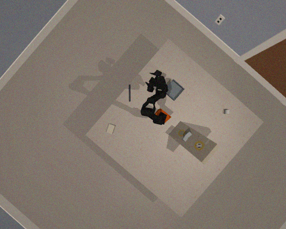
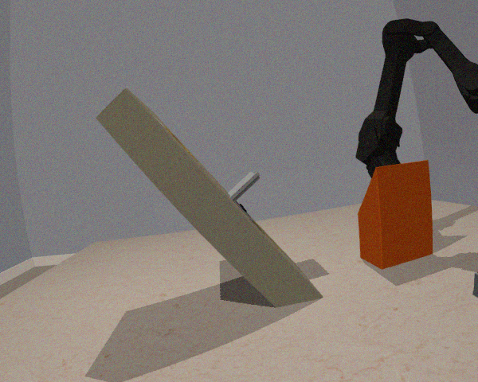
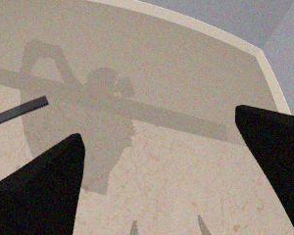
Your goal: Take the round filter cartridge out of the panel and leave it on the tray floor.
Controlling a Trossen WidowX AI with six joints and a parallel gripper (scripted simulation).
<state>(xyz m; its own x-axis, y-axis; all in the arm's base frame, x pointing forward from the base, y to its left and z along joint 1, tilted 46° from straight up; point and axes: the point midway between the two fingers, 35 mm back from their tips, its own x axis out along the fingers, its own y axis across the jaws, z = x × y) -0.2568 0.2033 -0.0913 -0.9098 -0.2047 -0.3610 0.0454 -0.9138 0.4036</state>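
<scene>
The round filter cartridge lies 670 mm ahead of my gripper tip, 270 mm to the right of it and 70 mm above it. Also, from my gripper tip: service panel (630 mm ahead, 260 mm to the right); white block (60 mm behind, 590 mm to the right, 170 mm below); grey tray (270 mm ahead, 80 mm to the left, 160 mm below).
</scene>
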